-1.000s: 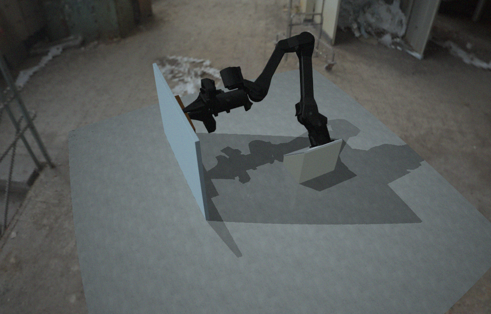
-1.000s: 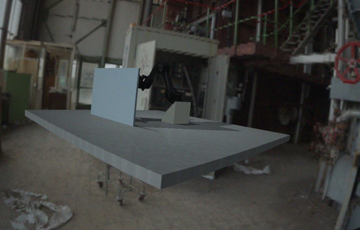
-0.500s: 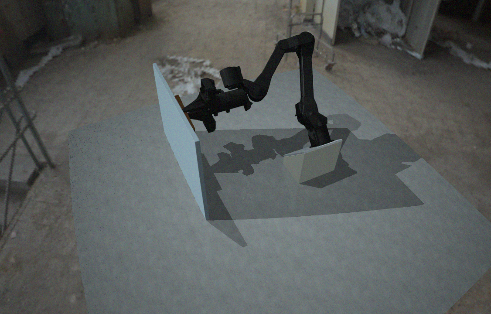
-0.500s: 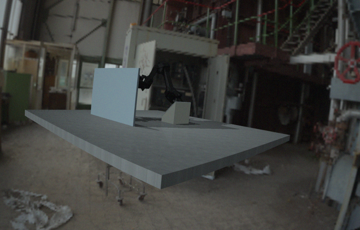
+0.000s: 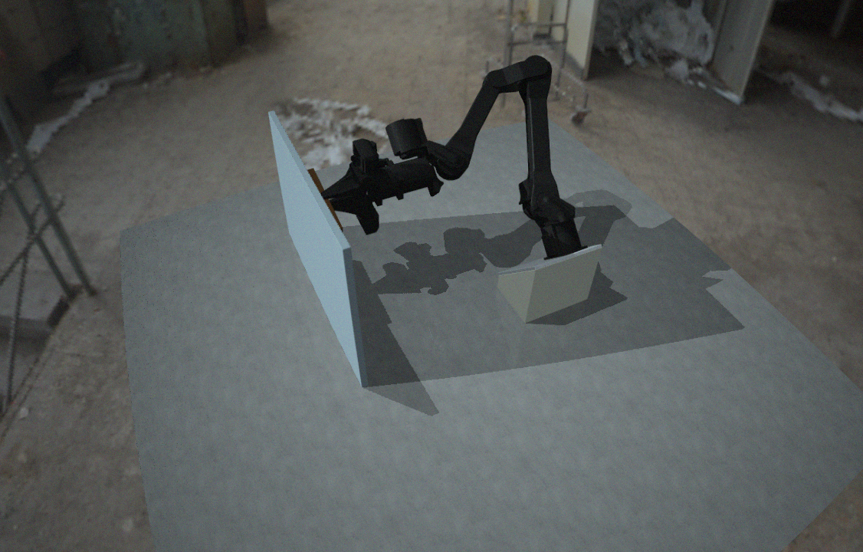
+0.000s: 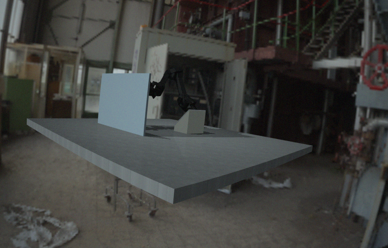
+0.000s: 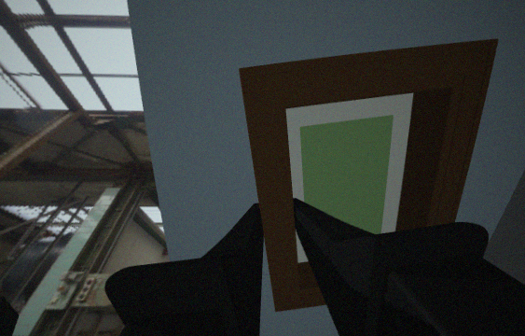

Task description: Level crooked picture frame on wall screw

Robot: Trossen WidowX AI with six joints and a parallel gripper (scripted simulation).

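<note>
The picture frame lies 5 cm below my gripper tip, 1 cm to the right of it and 1 cm ahead of it. The rest, counted from my gripper tip: wall panel: 7 cm below, 2 cm ahead, 1 cm to the left.
</note>
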